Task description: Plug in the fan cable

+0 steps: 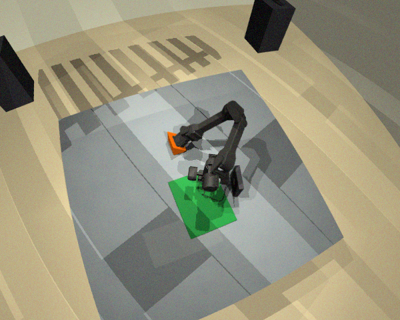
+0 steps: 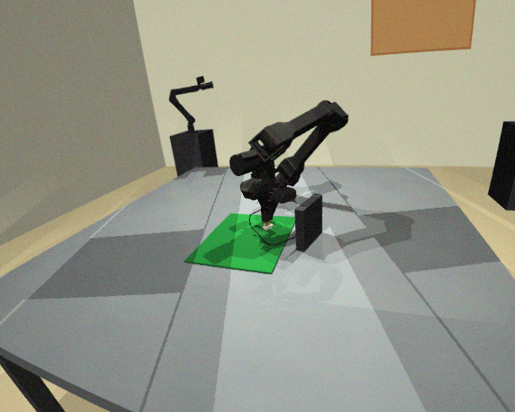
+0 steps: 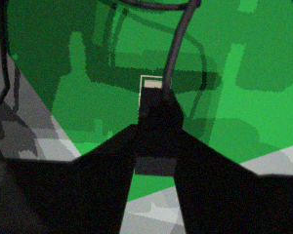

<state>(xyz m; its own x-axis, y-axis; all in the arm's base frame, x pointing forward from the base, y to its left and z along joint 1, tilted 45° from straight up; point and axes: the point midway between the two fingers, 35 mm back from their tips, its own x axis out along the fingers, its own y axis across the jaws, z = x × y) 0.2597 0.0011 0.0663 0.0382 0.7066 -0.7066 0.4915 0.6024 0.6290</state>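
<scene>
Now: gripper tip 4 cm above the header. From my gripper tip the other things lie so: black fan (12 cm to the left, 6 cm ahead, 2 cm above); then green board (7 cm ahead, 6 cm below, 5 cm to the right); then black plug (1 cm ahead, 1 cm above).
</scene>
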